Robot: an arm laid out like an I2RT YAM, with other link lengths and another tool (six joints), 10 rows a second.
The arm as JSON. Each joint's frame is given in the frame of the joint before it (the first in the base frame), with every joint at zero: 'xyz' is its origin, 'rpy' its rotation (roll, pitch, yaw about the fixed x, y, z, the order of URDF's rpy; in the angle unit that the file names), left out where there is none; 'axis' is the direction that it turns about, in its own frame. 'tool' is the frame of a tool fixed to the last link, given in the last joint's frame.
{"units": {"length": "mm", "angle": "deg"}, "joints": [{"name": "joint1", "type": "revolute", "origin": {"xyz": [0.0, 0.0, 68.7]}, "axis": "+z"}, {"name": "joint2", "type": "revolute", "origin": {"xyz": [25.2, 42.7, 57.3]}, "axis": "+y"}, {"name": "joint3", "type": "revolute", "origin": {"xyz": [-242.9, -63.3, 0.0]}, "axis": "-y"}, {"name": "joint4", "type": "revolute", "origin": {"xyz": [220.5, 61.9, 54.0]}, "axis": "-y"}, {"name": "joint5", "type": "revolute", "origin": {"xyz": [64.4, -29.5, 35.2]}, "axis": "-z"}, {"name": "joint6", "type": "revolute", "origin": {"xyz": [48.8, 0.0, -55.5]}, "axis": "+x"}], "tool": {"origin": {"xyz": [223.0, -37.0, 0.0], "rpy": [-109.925, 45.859, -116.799]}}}
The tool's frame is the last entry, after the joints.
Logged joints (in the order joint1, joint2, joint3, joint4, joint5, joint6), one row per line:
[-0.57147, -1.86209, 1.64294, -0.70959, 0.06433, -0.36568]
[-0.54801, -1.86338, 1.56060, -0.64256, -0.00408, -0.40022]
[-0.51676, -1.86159, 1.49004, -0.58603, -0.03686, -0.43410]
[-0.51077, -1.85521, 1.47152, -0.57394, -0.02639, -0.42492]
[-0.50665, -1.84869, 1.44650, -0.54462, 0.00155, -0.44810]
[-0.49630, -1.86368, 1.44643, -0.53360, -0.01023, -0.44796]
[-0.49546, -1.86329, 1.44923, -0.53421, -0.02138, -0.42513]
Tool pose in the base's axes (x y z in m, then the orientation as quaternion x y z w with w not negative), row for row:
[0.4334, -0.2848, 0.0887, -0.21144, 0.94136, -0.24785, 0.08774]
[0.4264, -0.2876, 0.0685, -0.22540, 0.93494, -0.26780, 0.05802]
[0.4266, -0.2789, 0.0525, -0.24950, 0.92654, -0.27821, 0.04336]
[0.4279, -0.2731, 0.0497, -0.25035, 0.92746, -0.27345, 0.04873]
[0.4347, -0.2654, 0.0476, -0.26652, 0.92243, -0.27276, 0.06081]
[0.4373, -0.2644, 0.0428, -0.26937, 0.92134, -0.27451, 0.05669]
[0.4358, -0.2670, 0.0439, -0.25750, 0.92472, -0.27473, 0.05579]
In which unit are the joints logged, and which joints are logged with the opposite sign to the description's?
The joints are logged in radians. Opposite sign: joint2, joint5.
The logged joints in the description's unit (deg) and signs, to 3 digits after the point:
[-32.743, 106.690, 94.134, -40.657, -3.686, -20.952]
[-31.399, 106.764, 89.416, -36.816, 0.234, -22.931]
[-29.608, 106.661, 85.373, -33.577, 2.112, -24.872]
[-29.265, 106.296, 84.312, -32.884, 1.512, -24.346]
[-29.029, 105.922, 82.878, -31.204, -0.089, -25.674]
[-28.436, 106.781, 82.874, -30.573, 0.586, -25.666]
[-28.388, 106.759, 83.035, -30.608, 1.225, -24.358]

